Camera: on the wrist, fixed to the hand. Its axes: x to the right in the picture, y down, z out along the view.
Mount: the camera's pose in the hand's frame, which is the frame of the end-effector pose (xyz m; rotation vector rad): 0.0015 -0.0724 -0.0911 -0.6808 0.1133 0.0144
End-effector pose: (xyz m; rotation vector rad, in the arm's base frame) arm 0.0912 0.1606 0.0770 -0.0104 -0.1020 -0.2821
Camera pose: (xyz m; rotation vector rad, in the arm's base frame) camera 0.0815 0.0884 -0.0138 -0.6699 0.1105 -0.2916
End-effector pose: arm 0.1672 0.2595 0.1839 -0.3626 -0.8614 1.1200
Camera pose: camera 0.2822 0.2445 0.1737 -0.9845 -1.1259 0.7820
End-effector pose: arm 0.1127 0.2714 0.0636 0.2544 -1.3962 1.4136
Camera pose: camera 0.2137 0.3267 0.0807 -0.2729 -1.6929 0.8755
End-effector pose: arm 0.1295 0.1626 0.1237 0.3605 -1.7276 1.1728
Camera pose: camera 0.2286 0.2033 0.1692 -0.1315 -1.9064 0.5421
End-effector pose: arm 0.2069 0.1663 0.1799 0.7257 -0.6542 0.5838
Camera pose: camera 0.2872 0.1908 0.0993 0.0507 -0.6967 0.3732
